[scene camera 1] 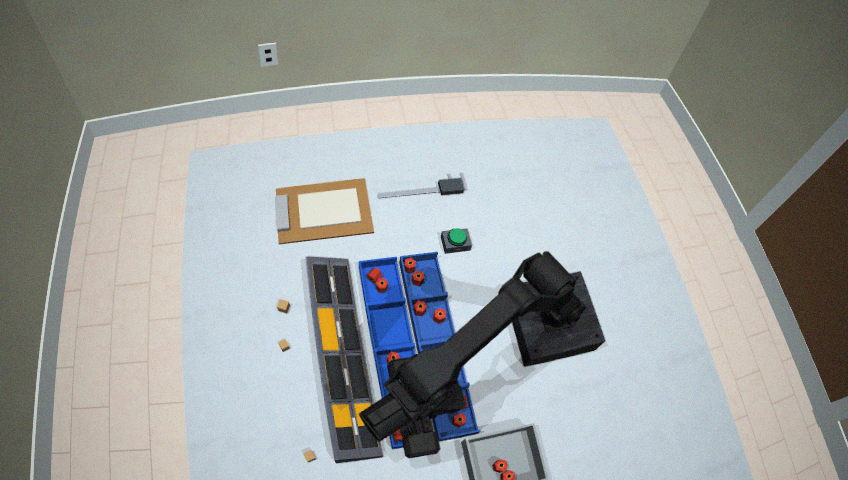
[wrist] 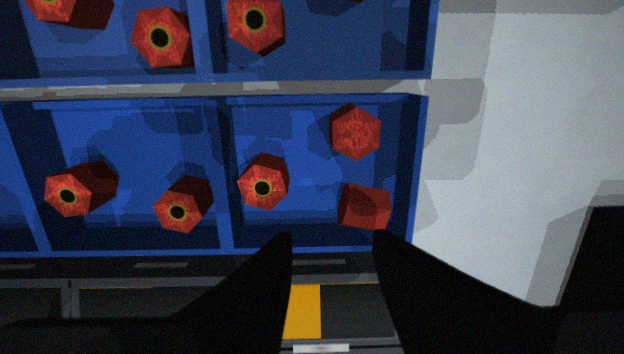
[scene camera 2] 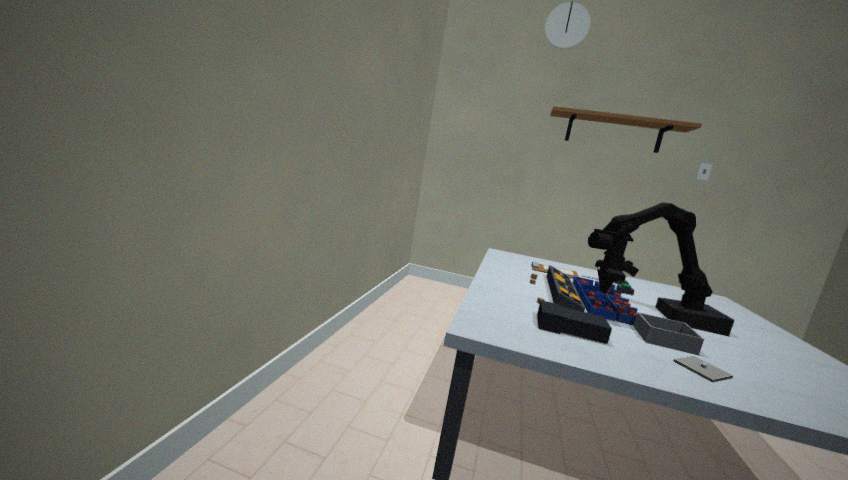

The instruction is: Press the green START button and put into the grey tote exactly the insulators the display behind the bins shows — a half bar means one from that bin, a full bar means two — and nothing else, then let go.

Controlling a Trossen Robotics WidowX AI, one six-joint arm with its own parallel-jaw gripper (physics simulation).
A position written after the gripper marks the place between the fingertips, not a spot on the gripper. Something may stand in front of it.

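Observation:
Scene camera 1: the gripper (scene camera 1: 408,416), a grey tote (scene camera 1: 517,446). Wrist view: a display (wrist: 69,272), the gripper (wrist: 332,241). Scene camera 2: the gripper (scene camera 2: 602,292).

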